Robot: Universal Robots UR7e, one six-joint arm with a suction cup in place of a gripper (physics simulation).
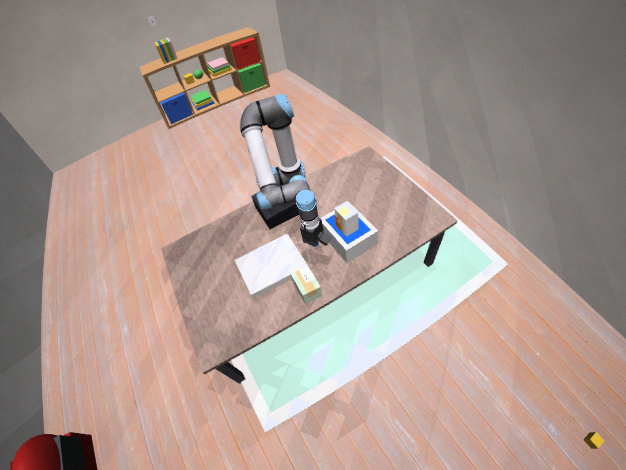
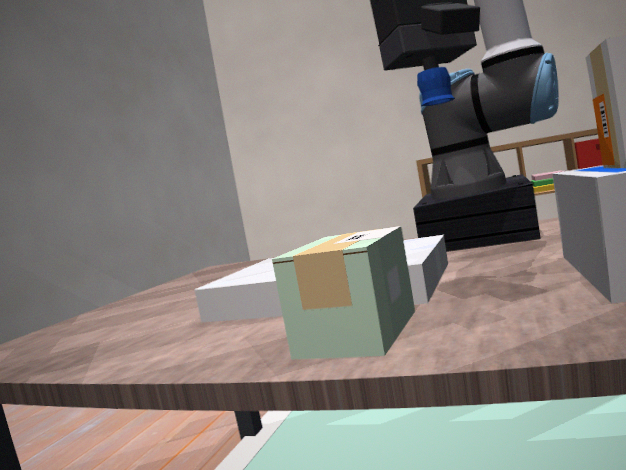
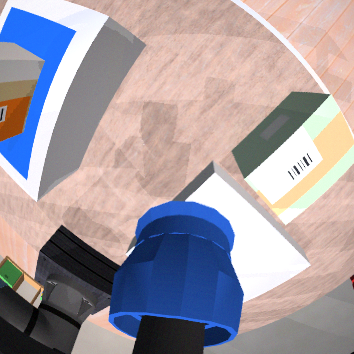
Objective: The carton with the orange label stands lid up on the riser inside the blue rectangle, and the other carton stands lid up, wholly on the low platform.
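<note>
The carton with the orange label (image 1: 348,222) (image 2: 614,91) (image 3: 20,90) stands upright on the riser (image 1: 362,247) (image 2: 581,227) (image 3: 95,95), within the blue rectangle (image 1: 353,237) (image 3: 54,55) as far as shows. A tan strip runs down its labelled side. The pale green carton (image 1: 306,287) (image 2: 328,328) (image 3: 300,165) rests on the table beside a corner of the low white platform (image 1: 267,263) (image 2: 237,301) (image 3: 265,250), its taped face with a barcode label up. Whether they touch is unclear. My blue suction cup (image 1: 315,244) (image 2: 437,101) (image 3: 185,212) is open, holds nothing, and hangs above the table between riser and platform.
The wooden table (image 1: 202,303) (image 2: 151,349) carries the arm's black base (image 1: 275,215) (image 2: 475,217) behind the platform. The tall riser stands to one side of the cup. The green carton is near the table's front edge. A shelf unit (image 1: 199,54) stands by the far wall.
</note>
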